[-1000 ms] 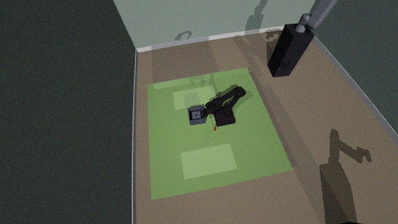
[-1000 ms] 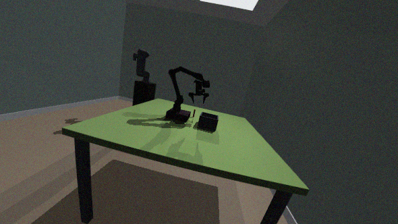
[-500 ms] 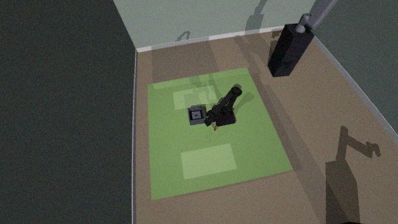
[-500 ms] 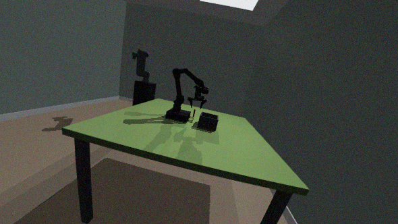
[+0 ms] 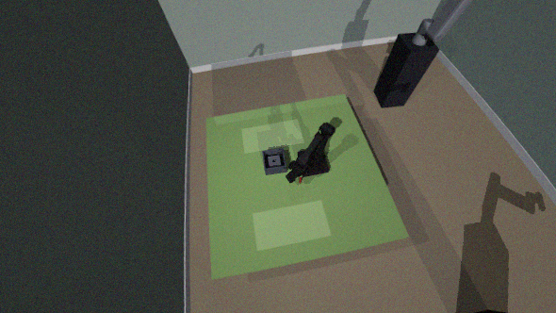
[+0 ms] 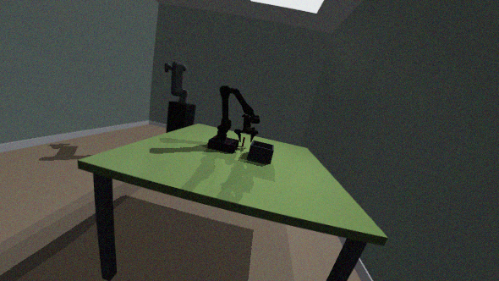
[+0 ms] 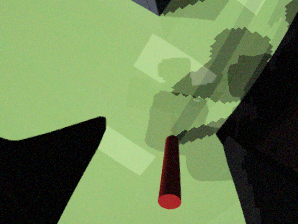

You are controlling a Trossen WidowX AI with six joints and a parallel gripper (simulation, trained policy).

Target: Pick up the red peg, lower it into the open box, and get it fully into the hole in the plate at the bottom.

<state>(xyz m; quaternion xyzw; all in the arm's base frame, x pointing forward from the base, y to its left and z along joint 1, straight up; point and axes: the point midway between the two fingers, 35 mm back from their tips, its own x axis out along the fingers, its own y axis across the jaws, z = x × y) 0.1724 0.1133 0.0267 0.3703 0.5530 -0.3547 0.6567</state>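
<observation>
Now: the red peg 20 mm behind my gripper tip, 20 mm to the left of it and 10 mm below it. Also, from my gripper tip: dark box 150 mm ahead, 150 mm to the right, 20 mm below; then grey plate 150 mm ahead, 150 mm to the right.
</observation>
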